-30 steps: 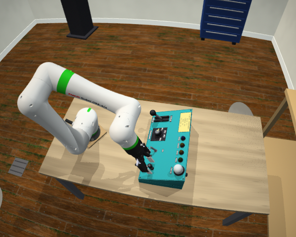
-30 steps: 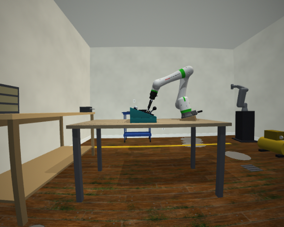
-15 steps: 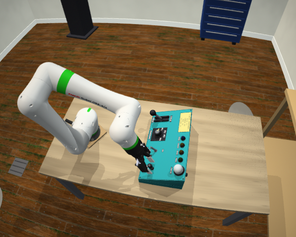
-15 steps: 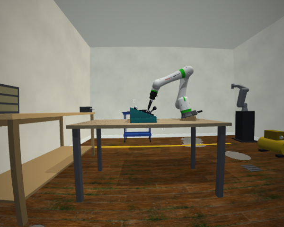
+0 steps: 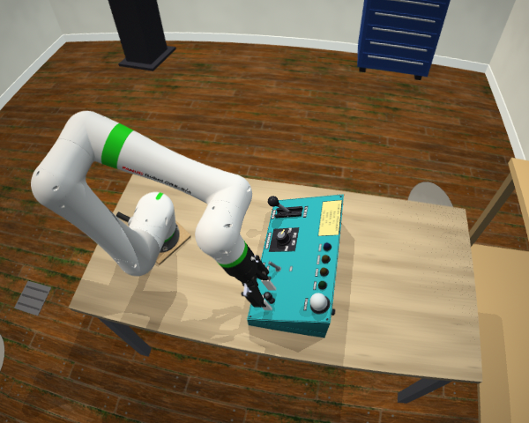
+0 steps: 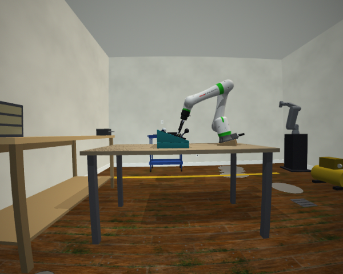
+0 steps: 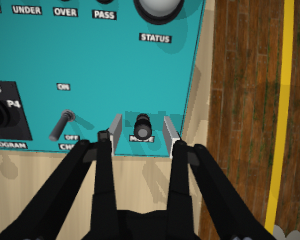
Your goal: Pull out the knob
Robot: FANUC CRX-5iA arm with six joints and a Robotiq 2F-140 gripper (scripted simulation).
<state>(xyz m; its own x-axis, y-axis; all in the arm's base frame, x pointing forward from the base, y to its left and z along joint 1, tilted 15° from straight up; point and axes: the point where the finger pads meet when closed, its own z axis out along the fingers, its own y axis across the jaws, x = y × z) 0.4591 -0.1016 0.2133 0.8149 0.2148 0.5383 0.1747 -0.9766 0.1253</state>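
My gripper is now 2 cm above the black mode knob and 1 cm short of it. The rest, counted from my hand: check toggle: 12 cm to the left, 2 cm below, 2 cm behind; program rotary selector: 25 cm to the left, 3 cm behind, 2 cm below; teal console: 18 cm to the left, 4 cm below, 1 cm ahead.
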